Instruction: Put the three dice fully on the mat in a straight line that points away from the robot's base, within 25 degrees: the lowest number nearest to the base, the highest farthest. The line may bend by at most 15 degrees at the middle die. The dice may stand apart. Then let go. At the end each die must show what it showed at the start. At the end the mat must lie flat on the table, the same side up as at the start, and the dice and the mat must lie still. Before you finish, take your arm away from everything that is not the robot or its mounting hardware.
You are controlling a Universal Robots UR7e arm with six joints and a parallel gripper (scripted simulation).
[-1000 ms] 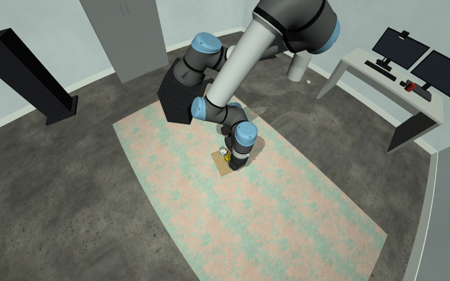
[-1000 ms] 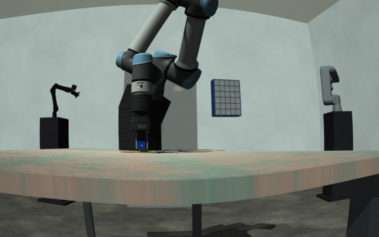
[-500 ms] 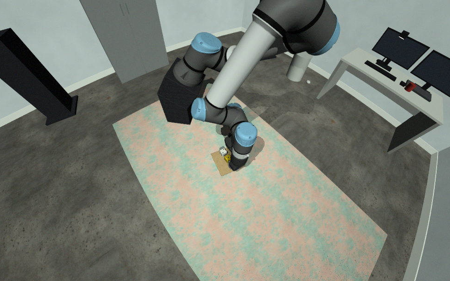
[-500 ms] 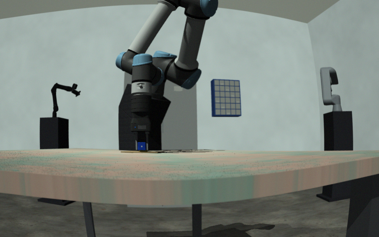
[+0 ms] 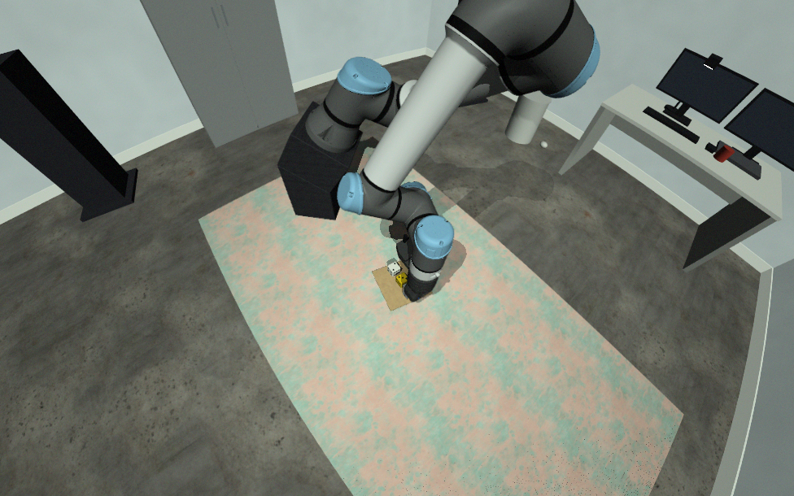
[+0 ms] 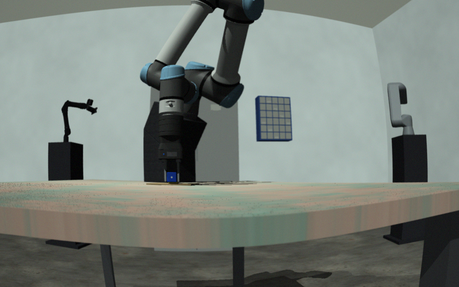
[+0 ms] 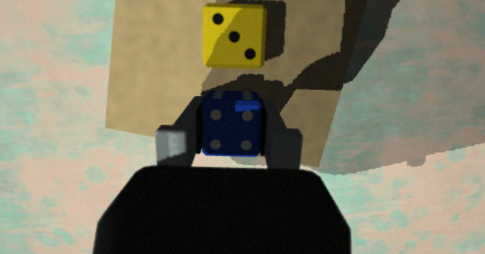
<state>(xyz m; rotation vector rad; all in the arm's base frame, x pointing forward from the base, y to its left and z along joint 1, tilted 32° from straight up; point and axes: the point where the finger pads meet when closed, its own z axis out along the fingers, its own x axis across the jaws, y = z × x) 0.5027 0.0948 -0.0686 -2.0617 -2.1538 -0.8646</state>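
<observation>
Right now the blue die is right at my hand. From my hand the other things lie so: yellow die 4 cm behind, 1 cm to the right, 1 cm below; white die 9 cm behind, 1 cm to the right, 1 cm below; tan mat 4 cm behind, 3 cm below, 1 cm to the right.
</observation>
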